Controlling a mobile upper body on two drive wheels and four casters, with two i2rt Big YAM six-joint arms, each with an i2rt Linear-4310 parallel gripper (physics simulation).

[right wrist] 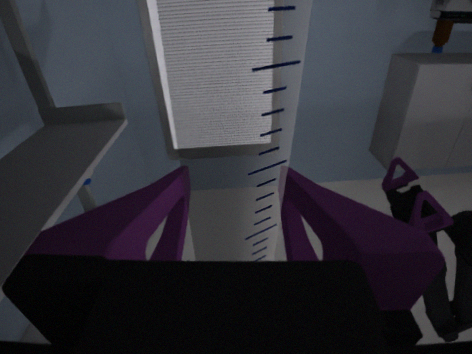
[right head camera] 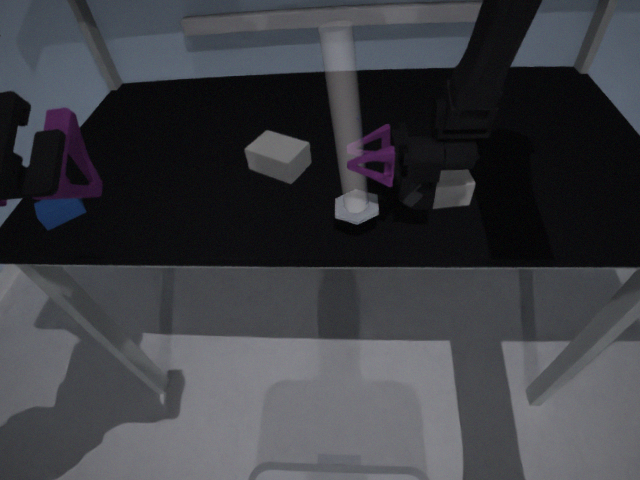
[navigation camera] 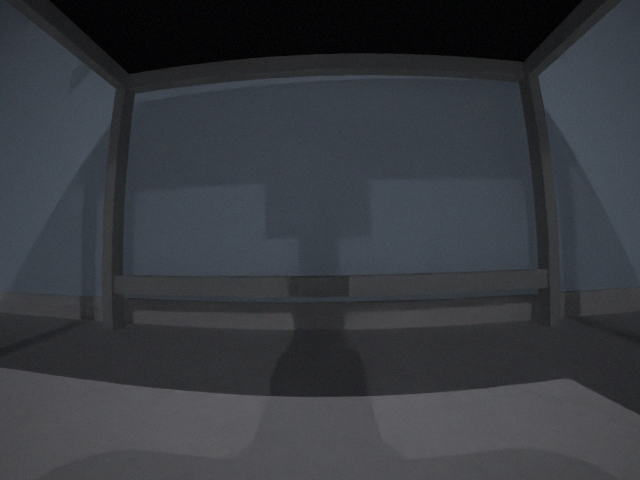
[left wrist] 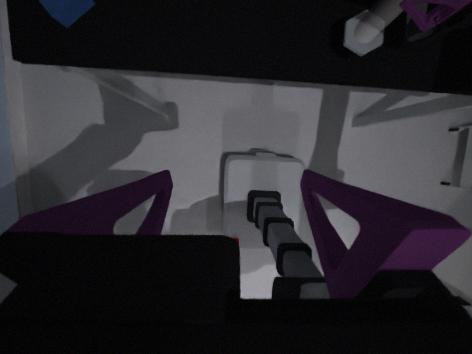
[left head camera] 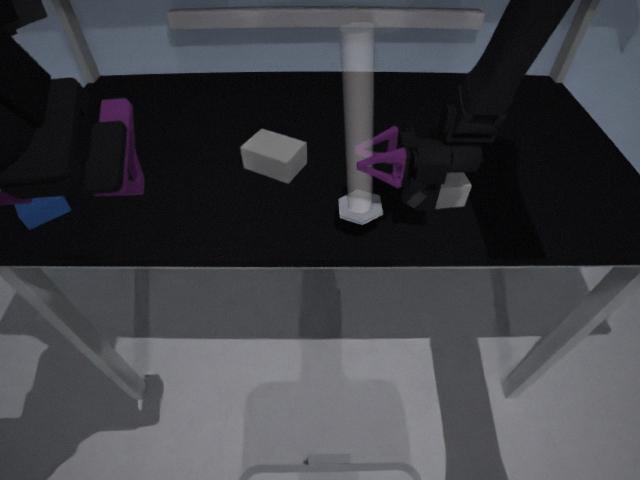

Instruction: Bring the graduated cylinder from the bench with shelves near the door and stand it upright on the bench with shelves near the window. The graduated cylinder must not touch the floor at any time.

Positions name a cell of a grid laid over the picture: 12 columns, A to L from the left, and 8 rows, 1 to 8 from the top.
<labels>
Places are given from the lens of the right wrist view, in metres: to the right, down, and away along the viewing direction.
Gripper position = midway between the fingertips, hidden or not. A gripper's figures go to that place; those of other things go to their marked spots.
my left gripper (right wrist: K4): 0.29, -0.01, 0.45
my right gripper (right wrist: F4): 0.00, 0.00, 0.13
graduated cylinder (right wrist: F2): 0.00, -0.03, 0.07
</labels>
